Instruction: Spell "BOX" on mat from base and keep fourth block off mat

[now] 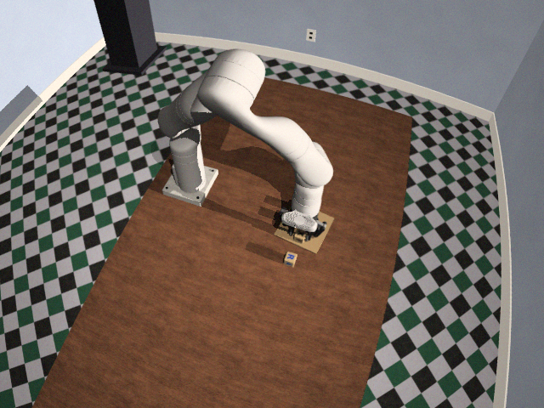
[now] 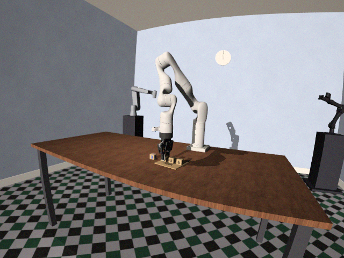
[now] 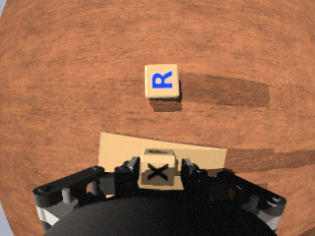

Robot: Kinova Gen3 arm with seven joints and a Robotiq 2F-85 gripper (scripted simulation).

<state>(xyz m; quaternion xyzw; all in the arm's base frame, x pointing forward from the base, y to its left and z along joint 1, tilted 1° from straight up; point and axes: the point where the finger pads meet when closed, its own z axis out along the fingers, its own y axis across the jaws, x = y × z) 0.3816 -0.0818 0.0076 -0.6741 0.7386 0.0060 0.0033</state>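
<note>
My hand is 1 cm short of the tan mat, 4 cm to the right of it and 3 cm above it.
</note>
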